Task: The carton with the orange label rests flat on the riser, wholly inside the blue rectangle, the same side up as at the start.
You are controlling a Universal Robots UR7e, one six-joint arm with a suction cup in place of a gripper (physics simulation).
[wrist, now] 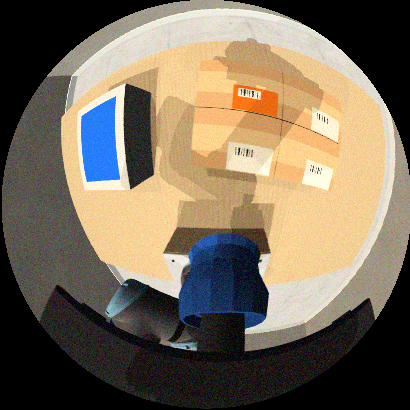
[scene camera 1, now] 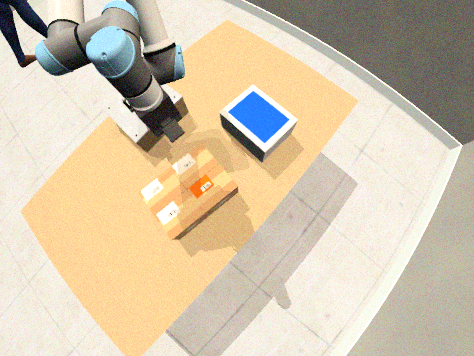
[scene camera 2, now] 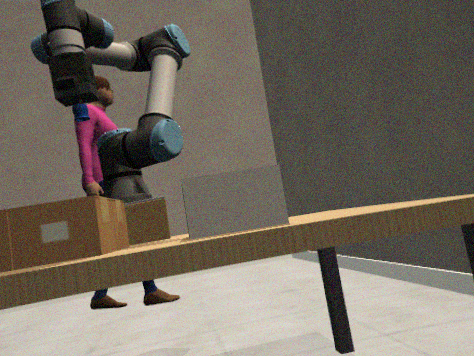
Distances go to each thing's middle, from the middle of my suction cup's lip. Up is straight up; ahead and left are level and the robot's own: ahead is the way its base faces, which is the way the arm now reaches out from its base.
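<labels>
Riser with blue rectangle [scene camera 2: 215, 204]: relative to my suction cup, 27 cm below, 32 cm to the left of it and 5 cm ahead of it.
</labels>
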